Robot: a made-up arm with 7 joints. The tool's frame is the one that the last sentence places.
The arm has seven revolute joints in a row. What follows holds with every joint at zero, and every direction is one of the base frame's.
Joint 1 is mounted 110.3 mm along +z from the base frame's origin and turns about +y.
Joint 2 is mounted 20.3 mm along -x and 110.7 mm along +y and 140.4 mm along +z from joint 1 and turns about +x.
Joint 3 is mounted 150.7 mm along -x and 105.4 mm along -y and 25.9 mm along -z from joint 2 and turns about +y.
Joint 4 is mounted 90.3 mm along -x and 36.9 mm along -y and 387.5 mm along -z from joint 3 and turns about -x.
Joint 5 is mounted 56.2 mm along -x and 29.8 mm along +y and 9.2 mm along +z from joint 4 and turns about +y.
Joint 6 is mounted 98.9 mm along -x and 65.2 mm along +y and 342 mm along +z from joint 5 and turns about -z.
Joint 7 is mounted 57.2 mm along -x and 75.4 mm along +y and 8.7 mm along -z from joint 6 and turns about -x.
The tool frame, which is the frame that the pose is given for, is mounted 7.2 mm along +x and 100.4 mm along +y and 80 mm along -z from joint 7; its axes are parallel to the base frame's.
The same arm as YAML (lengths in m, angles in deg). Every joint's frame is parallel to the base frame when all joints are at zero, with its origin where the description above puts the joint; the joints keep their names.
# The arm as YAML. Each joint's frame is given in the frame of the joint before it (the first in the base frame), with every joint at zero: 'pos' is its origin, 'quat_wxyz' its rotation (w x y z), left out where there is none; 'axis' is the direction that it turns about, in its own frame. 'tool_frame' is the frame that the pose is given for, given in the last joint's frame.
length_unit: m
angle_unit: deg
joints:
  - joint: joint 1
    pos: [0.0, 0.0, 0.1103]
    axis: "+y"
  - joint: joint 2
    pos: [-0.0203, 0.1107, 0.1404]
    axis: "+x"
  - joint: joint 3
    pos: [-0.1507, -0.1054, -0.0259]
    axis: "+y"
  - joint: joint 4
    pos: [-0.0903, -0.0369, -0.3875]
    axis: "-x"
  - joint: joint 5
    pos: [-0.0562, 0.0298, 0.0092]
    axis: "+y"
  - joint: joint 6
    pos: [-0.0989, 0.0652, 0.342]
    axis: "-z"
  - joint: joint 7
    pos: [-0.0572, 0.0754, -0.0087]
    axis: "-x"
tool_frame:
  pos: [0.0072, 0.1004, -0.08]

